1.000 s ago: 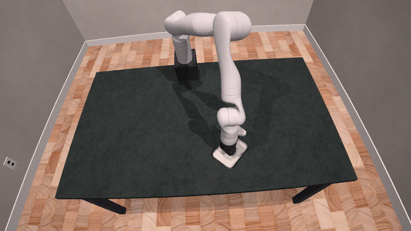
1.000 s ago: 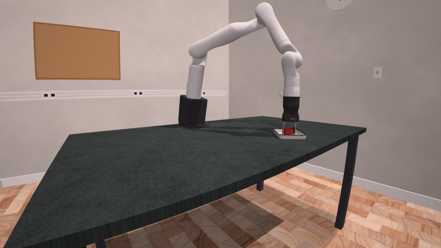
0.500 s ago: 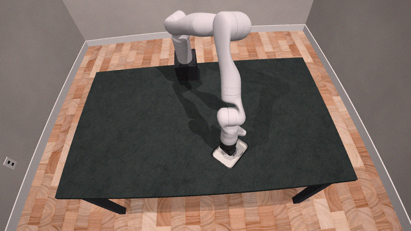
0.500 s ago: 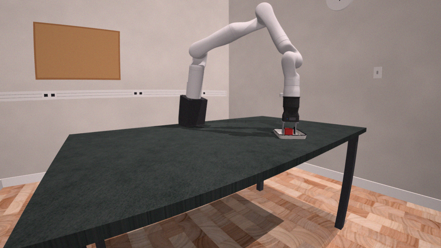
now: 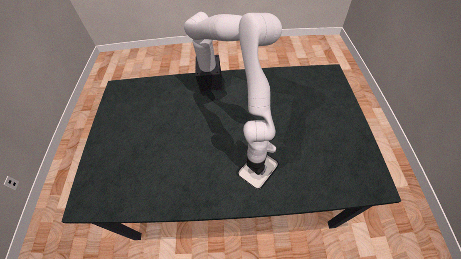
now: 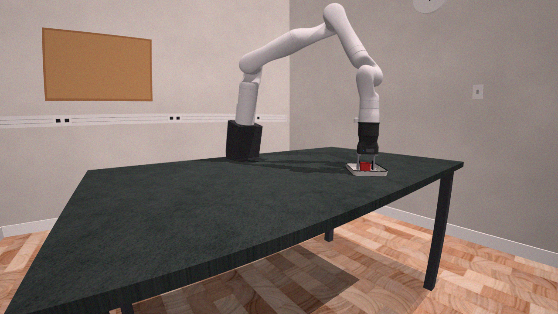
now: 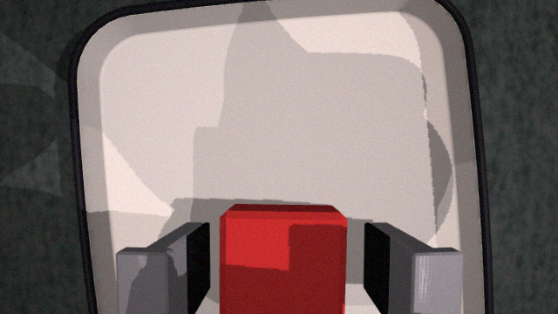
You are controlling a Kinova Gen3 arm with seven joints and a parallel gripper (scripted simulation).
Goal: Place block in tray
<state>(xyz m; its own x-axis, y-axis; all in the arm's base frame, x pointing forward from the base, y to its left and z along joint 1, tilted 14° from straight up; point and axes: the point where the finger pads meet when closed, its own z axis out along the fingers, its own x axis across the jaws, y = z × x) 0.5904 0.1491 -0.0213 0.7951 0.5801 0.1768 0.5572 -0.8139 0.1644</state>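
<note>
The red block lies 1 cm below my hand. Round my hand: white tray: 1 cm below.
</note>
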